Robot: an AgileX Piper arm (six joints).
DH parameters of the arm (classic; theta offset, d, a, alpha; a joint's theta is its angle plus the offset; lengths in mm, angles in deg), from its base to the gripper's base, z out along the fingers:
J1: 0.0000 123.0 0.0 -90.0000
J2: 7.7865 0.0 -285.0 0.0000
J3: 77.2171 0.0 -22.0 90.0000
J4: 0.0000 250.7 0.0 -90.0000
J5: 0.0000 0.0 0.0 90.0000
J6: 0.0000 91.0 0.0 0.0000
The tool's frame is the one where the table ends.
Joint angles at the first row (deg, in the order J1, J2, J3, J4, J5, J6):
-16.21 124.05 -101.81 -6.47 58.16 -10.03
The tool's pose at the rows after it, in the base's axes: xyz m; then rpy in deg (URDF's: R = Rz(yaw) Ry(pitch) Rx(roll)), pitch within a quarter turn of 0, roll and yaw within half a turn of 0:
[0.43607 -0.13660 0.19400 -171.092 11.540 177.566]
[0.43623 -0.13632 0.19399 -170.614 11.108 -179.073]
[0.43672 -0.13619 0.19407 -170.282 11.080 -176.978]
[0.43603 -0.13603 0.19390 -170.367 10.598 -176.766]
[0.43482 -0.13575 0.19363 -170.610 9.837 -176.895]
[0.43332 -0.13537 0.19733 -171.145 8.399 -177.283]
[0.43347 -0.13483 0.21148 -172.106 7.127 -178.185]
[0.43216 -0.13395 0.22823 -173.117 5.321 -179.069]
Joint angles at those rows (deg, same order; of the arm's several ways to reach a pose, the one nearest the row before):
-16.21 124.05 -101.81 -6.88 59.64 -10.08
-16.22 124.05 -101.81 -6.65 59.59 -13.52
-16.21 124.05 -101.81 -6.47 59.30 -15.64
-16.21 124.05 -101.81 -6.47 59.76 -15.93
-16.21 124.05 -101.82 -6.47 60.56 -15.93
-16.21 124.05 -102.79 -6.36 63.08 -15.93
-16.22 124.04 -106.17 -5.73 68.01 -15.81
-16.21 124.04 -110.12 -5.21 74.02 -15.70

